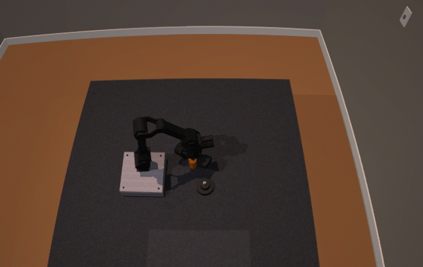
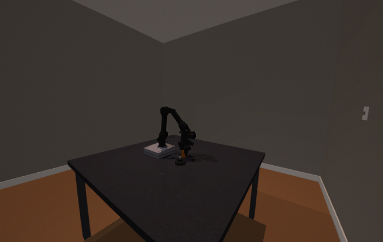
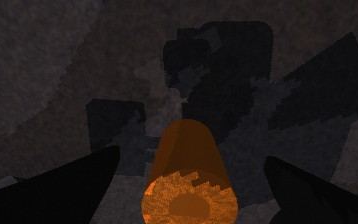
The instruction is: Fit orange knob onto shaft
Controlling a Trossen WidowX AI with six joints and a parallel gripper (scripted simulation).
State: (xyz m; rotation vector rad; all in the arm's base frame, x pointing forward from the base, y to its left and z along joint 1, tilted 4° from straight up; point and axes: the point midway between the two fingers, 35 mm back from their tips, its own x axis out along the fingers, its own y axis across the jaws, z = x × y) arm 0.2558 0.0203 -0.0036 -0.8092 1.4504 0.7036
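My gripper tip is 2 cm below the orange knob. From my gripper tip the other things lie so: round pedestal with shaft 5 cm ahead, 13 cm to the right, 1 cm above.
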